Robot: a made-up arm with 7 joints. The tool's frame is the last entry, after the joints. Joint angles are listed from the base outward. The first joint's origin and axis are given. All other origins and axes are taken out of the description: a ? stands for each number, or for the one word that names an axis. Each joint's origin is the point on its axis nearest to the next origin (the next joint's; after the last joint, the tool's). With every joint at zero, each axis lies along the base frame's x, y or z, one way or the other. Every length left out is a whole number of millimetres.
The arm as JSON. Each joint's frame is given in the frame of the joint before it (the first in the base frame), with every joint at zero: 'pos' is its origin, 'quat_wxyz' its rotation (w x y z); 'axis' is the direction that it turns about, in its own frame. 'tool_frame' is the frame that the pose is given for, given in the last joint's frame.
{
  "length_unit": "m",
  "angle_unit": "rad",
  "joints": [
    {
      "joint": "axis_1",
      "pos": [
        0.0,
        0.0,
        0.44
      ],
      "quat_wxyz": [
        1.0,
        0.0,
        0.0,
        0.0
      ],
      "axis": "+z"
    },
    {
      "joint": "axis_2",
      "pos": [
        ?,
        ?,
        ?
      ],
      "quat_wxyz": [
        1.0,
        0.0,
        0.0,
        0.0
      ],
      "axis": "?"
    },
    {
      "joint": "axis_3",
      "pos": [
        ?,
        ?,
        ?
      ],
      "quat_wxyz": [
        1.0,
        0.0,
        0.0,
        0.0
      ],
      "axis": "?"
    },
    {
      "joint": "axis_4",
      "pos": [
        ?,
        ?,
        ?
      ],
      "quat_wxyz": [
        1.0,
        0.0,
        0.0,
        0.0
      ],
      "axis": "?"
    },
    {
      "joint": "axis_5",
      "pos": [
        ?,
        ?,
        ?
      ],
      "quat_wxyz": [
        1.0,
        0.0,
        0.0,
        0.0
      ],
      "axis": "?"
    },
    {
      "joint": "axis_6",
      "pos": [
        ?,
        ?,
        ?
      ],
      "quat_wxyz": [
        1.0,
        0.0,
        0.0,
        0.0
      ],
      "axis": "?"
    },
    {
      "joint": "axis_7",
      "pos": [
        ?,
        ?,
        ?
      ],
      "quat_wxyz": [
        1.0,
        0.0,
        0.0,
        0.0
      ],
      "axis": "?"
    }
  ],
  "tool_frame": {
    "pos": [
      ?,
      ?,
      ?
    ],
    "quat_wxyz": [
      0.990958,
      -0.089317,
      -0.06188,
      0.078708
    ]
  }
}
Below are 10 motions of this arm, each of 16 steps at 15 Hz.
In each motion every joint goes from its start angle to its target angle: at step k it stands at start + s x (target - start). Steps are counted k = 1, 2, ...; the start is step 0. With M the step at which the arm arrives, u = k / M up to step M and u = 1 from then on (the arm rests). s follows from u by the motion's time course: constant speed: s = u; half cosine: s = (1 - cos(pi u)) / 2; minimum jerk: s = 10 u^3 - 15 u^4 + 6 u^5.
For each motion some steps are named. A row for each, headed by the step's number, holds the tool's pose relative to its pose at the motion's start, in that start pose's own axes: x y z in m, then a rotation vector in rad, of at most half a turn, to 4 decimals.
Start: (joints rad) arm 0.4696 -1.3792 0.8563 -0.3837 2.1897 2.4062 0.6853
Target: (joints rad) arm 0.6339 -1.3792 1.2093 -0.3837 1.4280 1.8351 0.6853
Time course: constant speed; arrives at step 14
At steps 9, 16:
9: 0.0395 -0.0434 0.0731 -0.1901 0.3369 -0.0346
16: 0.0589 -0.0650 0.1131 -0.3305 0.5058 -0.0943

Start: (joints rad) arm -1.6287 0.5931 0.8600 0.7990 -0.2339 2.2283 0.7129
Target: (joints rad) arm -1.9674 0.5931 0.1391 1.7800 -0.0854 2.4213 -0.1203
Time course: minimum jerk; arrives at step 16
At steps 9, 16:
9: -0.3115 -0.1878 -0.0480 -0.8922 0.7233 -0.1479
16: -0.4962 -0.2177 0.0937 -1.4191 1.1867 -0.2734

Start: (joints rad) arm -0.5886 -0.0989 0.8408 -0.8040 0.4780 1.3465 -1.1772
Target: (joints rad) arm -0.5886 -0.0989 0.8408 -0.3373 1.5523 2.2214 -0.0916
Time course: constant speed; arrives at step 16
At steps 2, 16:
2: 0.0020 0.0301 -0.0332 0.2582 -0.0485 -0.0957
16: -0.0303 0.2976 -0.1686 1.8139 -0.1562 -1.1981

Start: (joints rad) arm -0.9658 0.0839 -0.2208 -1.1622 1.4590 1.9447 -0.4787
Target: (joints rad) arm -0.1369 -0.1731 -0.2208 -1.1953 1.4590 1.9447 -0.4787
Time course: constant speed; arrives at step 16
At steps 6, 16:
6: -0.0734 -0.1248 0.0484 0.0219 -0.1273 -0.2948
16: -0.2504 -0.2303 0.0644 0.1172 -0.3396 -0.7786

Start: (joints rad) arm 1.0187 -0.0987 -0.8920 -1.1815 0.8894 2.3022 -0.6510
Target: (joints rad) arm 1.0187 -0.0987 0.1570 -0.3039 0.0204 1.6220 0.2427
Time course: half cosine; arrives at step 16
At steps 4, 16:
4: -0.0078 -0.0698 -0.0491 -0.0163 0.1398 -0.0161
16: -0.2826 -0.2738 -0.2303 0.4819 1.2205 -0.5573

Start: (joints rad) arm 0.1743 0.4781 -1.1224 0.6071 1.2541 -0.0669 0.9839
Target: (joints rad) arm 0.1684 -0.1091 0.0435 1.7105 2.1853 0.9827 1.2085
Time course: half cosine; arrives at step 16
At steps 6, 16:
6: 0.3897 -0.2367 0.0083 0.5495 0.2948 0.1032
16: 0.6729 -0.8942 -0.5299 1.9318 -0.1252 -0.6007

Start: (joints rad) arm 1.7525 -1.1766 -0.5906 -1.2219 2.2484 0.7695 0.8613
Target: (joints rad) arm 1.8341 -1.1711 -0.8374 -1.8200 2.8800 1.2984 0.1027
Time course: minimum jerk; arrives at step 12
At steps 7, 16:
7: 0.1138 -0.0704 -0.2305 -0.1642 0.2615 0.3302
16: 0.1251 -0.1164 -0.3662 -0.1782 0.3324 0.4292

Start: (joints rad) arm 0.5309 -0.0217 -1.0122 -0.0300 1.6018 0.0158 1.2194
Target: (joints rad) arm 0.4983 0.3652 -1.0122 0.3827 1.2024 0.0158 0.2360
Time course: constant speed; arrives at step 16
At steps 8, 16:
8: -0.2139 0.0310 0.0070 -0.4128 -0.1998 0.0226
16: -0.4230 0.0257 -0.0174 -0.7925 -0.3394 -0.0669

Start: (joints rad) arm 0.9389 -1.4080 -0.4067 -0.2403 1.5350 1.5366 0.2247
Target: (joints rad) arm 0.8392 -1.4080 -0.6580 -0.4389 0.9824 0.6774 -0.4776
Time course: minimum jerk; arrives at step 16
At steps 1, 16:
1: 0.0002 0.0002 0.0003 -0.0031 0.0023 0.0007
16: 0.0689 0.1260 0.0583 -1.3369 1.0737 0.1905

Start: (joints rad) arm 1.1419 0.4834 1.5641 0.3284 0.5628 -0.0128 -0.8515
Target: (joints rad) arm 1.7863 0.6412 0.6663 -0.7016 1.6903 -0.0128 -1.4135
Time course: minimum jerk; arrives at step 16
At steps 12, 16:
12: -0.3788 0.7549 0.2257 -1.7388 -0.4747 -0.1805
16: -0.3849 0.8579 0.2092 -1.9575 -0.4588 -0.1654

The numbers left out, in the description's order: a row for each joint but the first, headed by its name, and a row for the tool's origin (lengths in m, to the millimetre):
axis_2: xyz 0.01 -0.07 0.0, axis -y
axis_3: xyz 0.0 0.0 0.63, axis +z
axis_4: xyz 0.03 0.05 0.0, axis +y
axis_5: xyz -0.02 0.0 0.55, axis +z
axis_6: xyz 0.0 -0.05 0.0, axis -y
axis_7: xyz -0.04 0.0 0.06, axis +x
tool: xyz 0.0 -0.01 0.01

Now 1 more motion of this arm.
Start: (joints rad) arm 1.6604 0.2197 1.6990 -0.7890 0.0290 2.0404 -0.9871
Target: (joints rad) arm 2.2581 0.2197 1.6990 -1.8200 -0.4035 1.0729 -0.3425
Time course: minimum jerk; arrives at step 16
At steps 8, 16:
8: 0.0049 -0.3638 -0.0050 0.1974 0.1619 -0.2366
16: -0.1983 -0.6482 0.0155 0.4267 0.4516 -0.6299

